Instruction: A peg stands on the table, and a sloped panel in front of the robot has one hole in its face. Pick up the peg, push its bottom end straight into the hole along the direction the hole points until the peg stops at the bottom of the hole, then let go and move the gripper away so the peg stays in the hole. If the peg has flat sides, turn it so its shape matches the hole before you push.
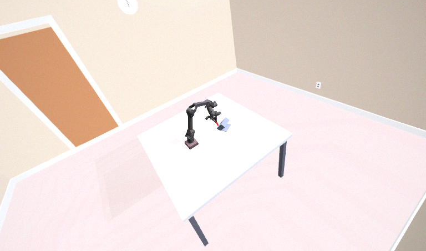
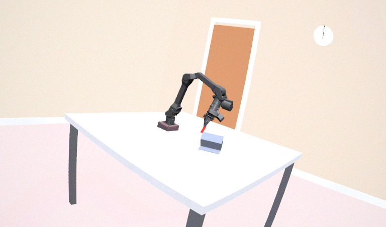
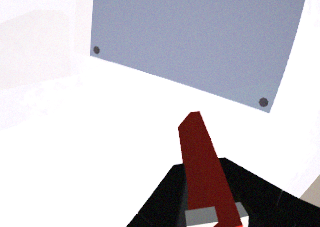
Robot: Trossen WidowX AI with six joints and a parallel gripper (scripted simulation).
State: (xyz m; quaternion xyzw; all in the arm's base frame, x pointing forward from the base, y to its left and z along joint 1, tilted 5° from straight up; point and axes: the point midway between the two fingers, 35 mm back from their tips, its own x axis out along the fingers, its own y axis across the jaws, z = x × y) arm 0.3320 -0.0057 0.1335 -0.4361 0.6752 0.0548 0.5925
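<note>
The sloped panel lies 8 cm ahead of my gripper tip and 8 cm below it. The rest, counted from my gripper tip: red peg 1 cm to the left, 1 cm above.
</note>
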